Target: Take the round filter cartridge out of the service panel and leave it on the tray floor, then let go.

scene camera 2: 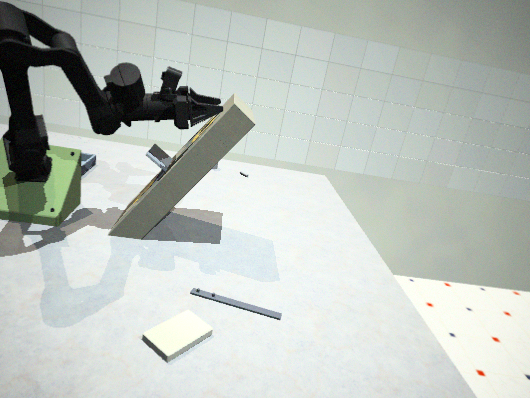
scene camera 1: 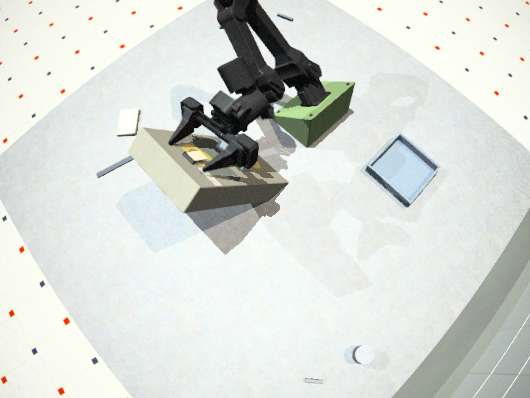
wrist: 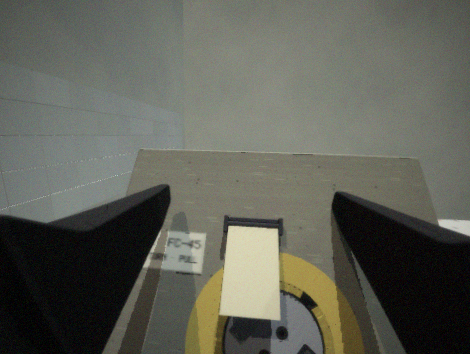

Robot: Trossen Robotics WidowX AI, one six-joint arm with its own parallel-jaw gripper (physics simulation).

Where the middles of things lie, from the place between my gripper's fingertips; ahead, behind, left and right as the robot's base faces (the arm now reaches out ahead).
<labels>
Right now my hand is 2 cm past the cream latch flap [wrist: 250, 288] and 3 cm above it. Round my hand: round grey filter cartridge [wrist: 296, 322]: 2 cm behind, 1 cm to the right, 7 cm below; label [wrist: 173, 250]: 1 cm behind, 5 cm to the left, 3 cm below; cream pad [scene camera 2: 171, 338]: 4 cm behind, 39 cm to the right, 30 cm below.
</labels>
